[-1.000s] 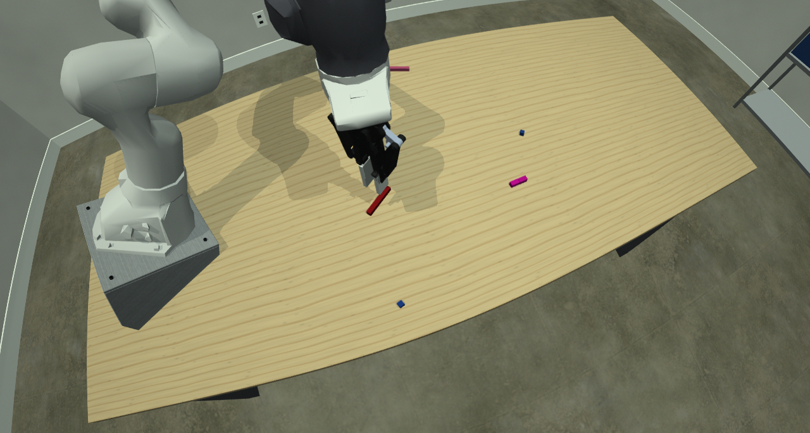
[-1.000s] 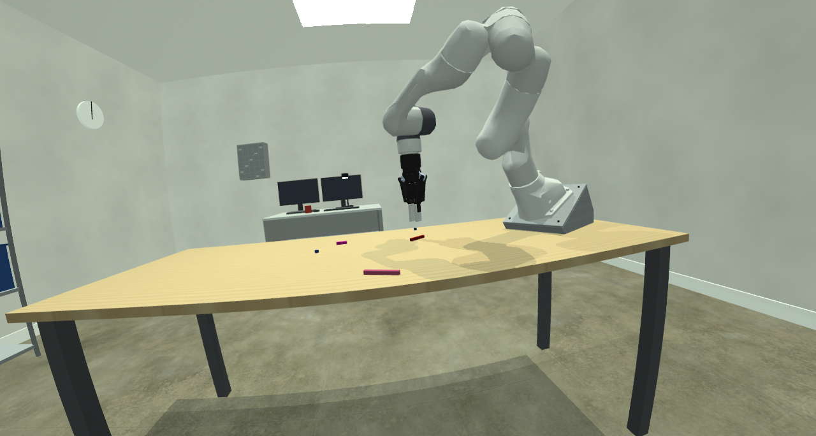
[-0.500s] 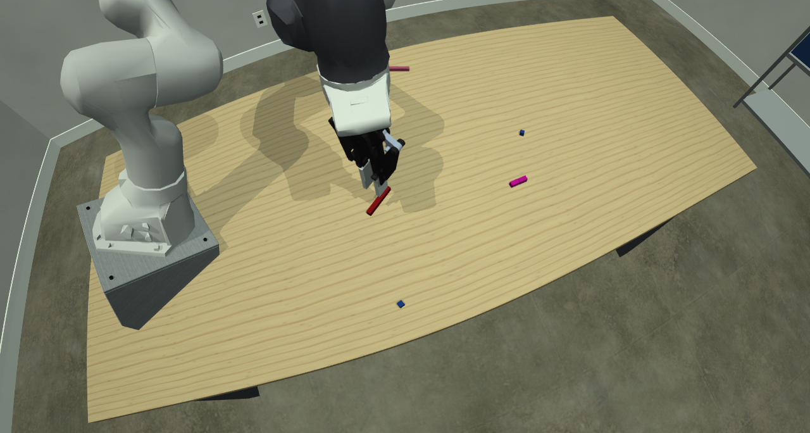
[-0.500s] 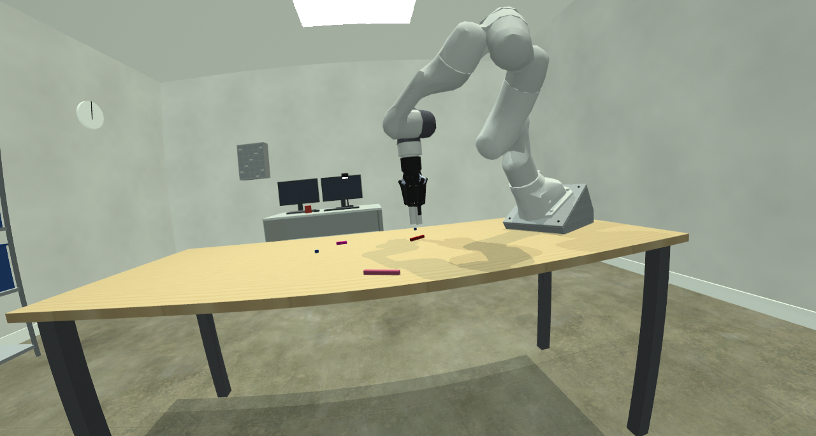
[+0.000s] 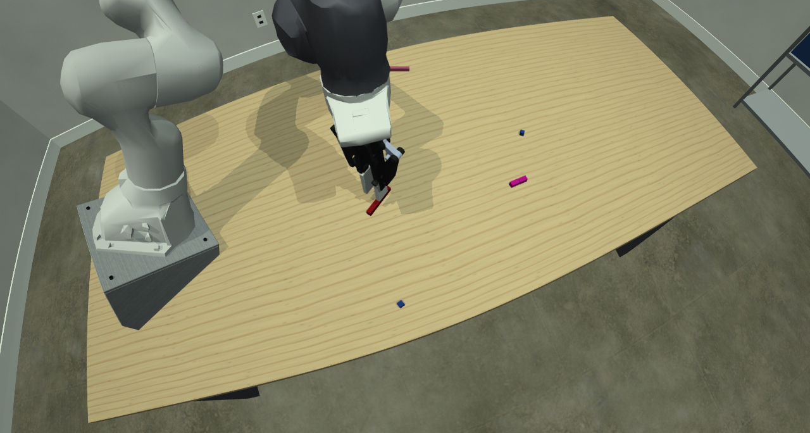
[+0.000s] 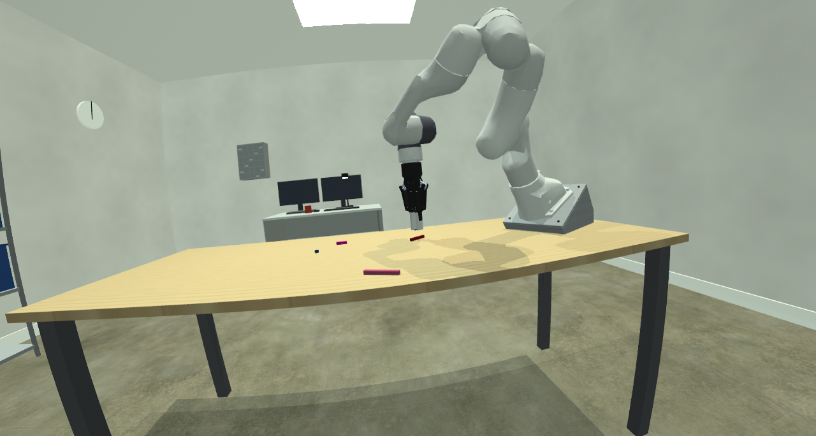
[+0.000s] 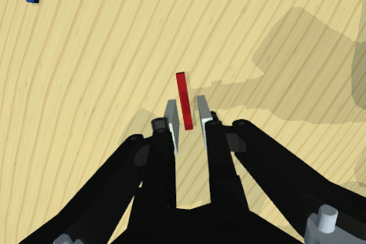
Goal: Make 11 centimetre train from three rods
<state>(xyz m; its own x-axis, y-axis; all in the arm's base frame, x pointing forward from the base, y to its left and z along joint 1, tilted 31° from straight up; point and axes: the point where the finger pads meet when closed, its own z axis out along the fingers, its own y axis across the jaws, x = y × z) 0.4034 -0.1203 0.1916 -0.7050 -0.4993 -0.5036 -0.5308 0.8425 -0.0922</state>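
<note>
The red rod lies 60 mm below my hand. From my hand the other things lie so: pink rod 150 mm ahead, 370 mm to the left, 60 mm below.
</note>
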